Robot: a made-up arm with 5 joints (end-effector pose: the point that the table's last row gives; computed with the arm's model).
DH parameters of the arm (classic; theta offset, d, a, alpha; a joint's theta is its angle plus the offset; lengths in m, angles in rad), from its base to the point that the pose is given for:
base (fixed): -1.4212 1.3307 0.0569 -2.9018
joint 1: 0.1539 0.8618 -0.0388 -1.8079
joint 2: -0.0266 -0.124 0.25 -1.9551
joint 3: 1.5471 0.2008 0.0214 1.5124
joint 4: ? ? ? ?
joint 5: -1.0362 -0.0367 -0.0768 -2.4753
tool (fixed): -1.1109 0.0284 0 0
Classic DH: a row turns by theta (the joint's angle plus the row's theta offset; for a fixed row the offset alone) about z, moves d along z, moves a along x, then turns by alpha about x.
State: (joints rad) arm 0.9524 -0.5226 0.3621 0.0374 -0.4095
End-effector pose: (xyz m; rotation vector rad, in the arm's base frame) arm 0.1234 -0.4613 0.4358 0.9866 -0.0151 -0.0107
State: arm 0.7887 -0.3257 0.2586 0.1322 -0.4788
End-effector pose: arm 0.1907 -0.4781 0.5290 0.7553 0.1410 0.0204
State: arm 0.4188 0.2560 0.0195 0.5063 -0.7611
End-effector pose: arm 0.3767 -0.3514 0.7946 -0.1665 0.3052 0.2531
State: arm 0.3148 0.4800 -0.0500 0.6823 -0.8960
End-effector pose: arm 0.4213 -0.2410 0.8660 -0.5795 0.3036 0.3929
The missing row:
joint 4: 0.385 -0.0132 0.056 1.5708
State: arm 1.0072 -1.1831 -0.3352 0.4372 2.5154
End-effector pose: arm 0.1679 -0.3359 0.3383 -1.1785 -0.2596 1.5025
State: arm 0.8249 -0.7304 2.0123 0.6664 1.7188
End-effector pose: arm 0.1053 -0.3591 0.3571 2.3789 0.1968 0.4433
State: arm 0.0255 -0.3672 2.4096 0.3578 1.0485
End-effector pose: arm 0.4379 -0.3254 0.5646 1.2679 0.7703 1.5676
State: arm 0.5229 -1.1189 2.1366 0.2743 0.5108
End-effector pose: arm 0.3124 -0.3511 0.3109 1.4239 -0.7551 1.5694
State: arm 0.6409 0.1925 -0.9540 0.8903 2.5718
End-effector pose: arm 0.3637 -0.3076 0.6860 -0.7648 1.9210 1.8386
